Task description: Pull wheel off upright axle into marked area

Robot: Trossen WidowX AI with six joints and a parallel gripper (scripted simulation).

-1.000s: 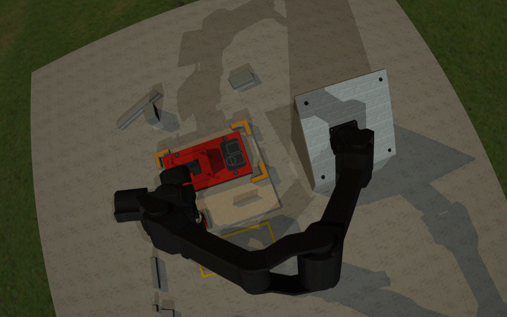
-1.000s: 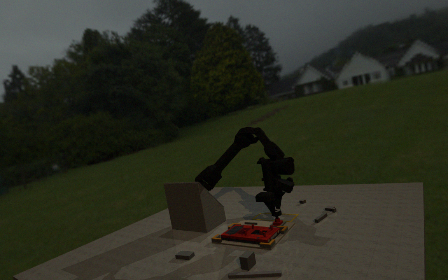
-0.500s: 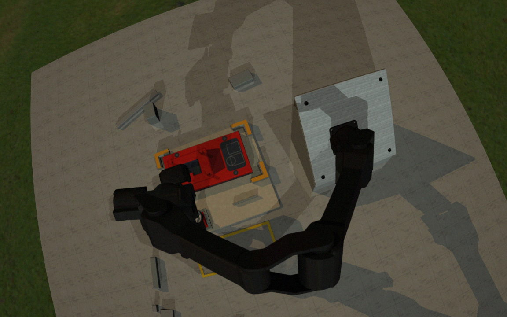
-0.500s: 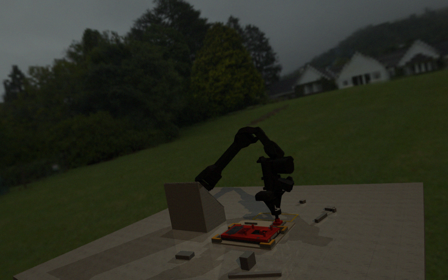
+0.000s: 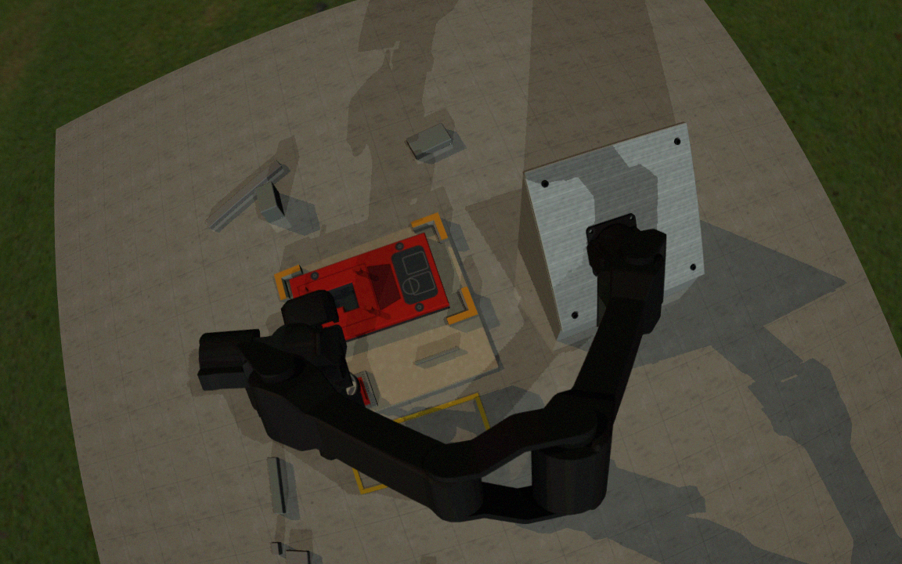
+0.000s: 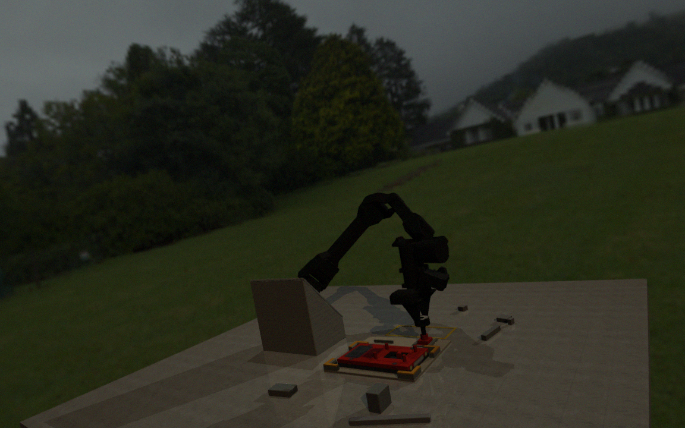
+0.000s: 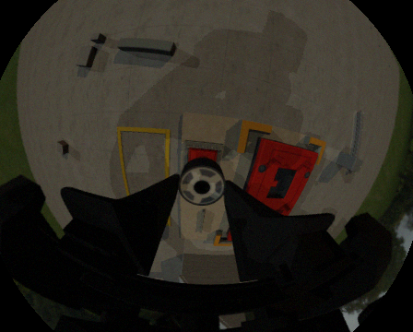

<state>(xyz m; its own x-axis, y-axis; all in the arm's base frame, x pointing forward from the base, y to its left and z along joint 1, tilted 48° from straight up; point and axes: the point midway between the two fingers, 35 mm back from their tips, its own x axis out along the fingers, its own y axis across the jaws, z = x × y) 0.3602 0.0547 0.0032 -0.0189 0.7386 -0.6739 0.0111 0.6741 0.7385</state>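
Now: the axle 30 mm below my gripper tip. Also, from my gripper tip: grey wheel: right at my gripper tip; grey bar: 90 mm ahead, 350 mm to the right, 60 mm below.
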